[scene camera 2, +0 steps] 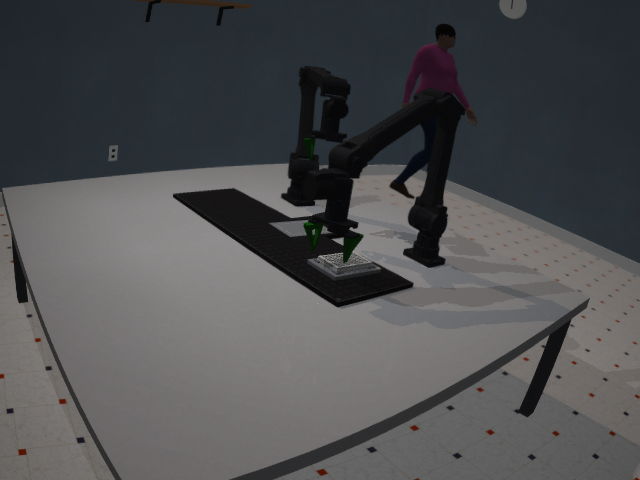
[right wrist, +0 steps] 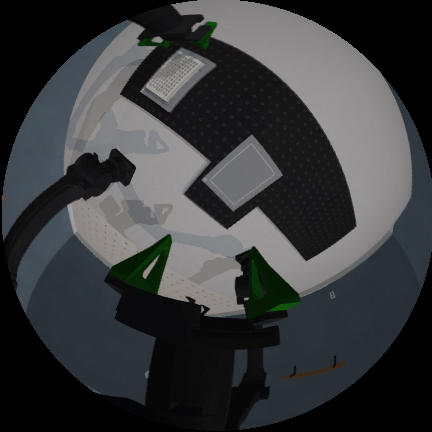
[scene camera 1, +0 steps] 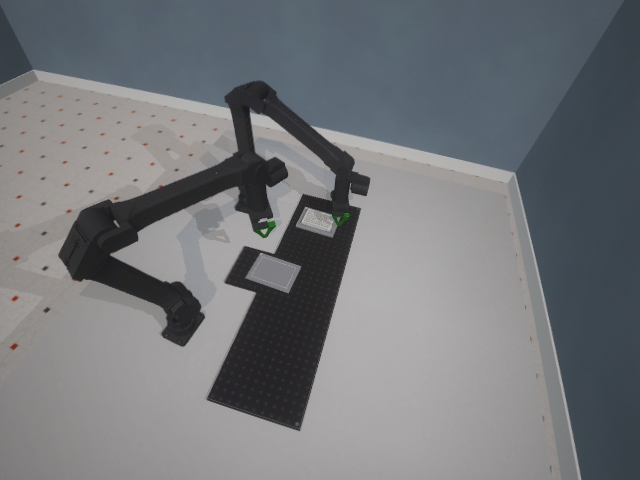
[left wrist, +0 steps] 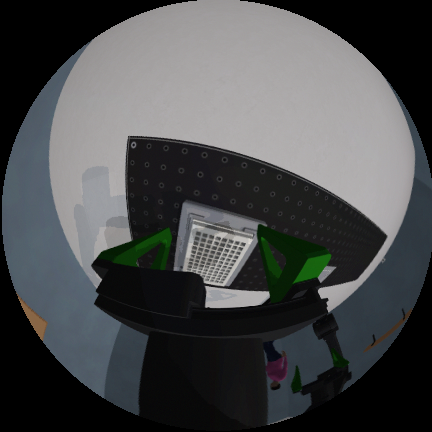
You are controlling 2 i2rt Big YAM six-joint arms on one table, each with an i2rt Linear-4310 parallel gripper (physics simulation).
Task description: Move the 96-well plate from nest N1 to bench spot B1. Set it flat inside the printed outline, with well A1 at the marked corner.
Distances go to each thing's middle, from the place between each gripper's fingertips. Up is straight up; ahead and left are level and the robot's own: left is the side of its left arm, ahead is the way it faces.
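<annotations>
With the white well plate [left wrist: 213, 251] as my reference, my left gripper is 80 mm past it, 10 mm to the left of it and 30 mm above it. The grey rectangle [scene camera 1: 280, 274], counted from my left hand, is 300 mm to the right, 180 mm behind and 50 mm below.
From my right hand, I find the grey rectangle 40 mm ahead, 20 mm to the right and 220 mm below. The white well plate is 150 mm ahead of my right hand, 280 mm to the left of it and 200 mm below it.
</annotations>
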